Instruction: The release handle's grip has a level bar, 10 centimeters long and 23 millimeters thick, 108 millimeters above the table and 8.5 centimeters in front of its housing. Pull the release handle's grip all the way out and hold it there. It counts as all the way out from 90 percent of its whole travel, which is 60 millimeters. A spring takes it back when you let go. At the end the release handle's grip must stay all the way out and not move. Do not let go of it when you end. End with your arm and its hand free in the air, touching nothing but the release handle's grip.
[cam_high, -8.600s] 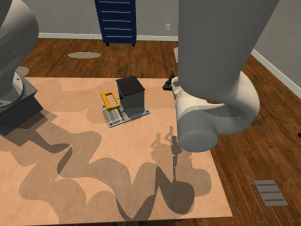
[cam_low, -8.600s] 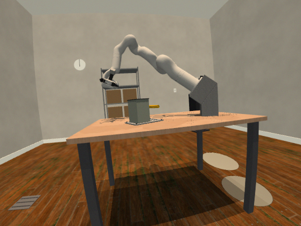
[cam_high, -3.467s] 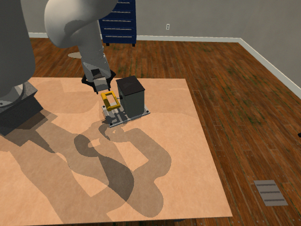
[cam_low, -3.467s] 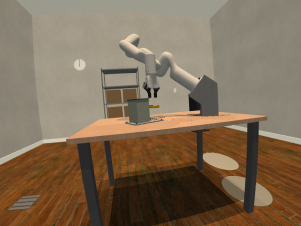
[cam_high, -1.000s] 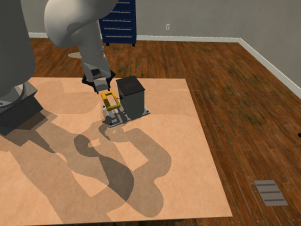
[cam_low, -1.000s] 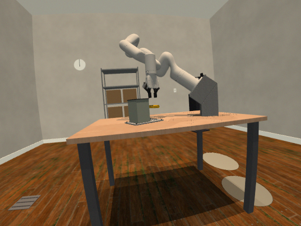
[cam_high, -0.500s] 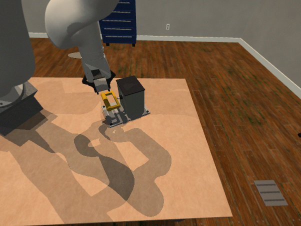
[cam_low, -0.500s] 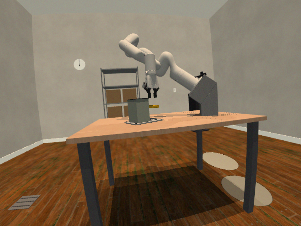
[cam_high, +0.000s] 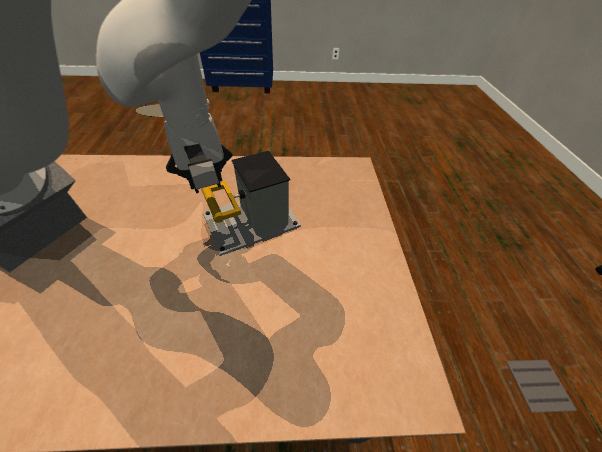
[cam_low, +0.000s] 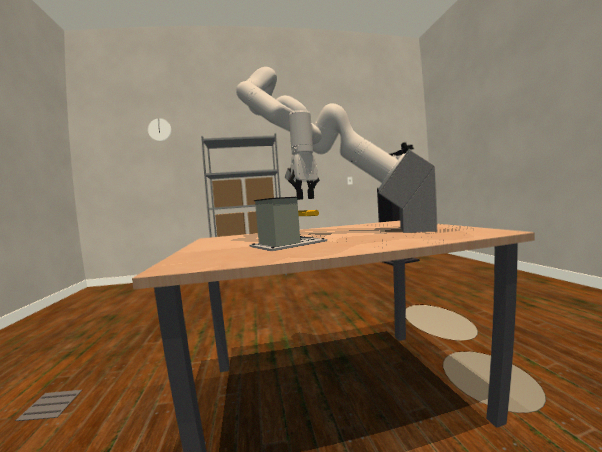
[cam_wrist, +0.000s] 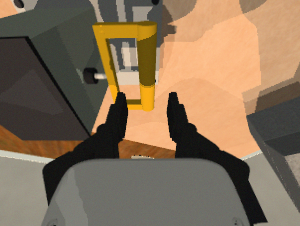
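Now: hand 17 cm above the metal baseplate, 9 cm short of it and 3 cm to the right of it.
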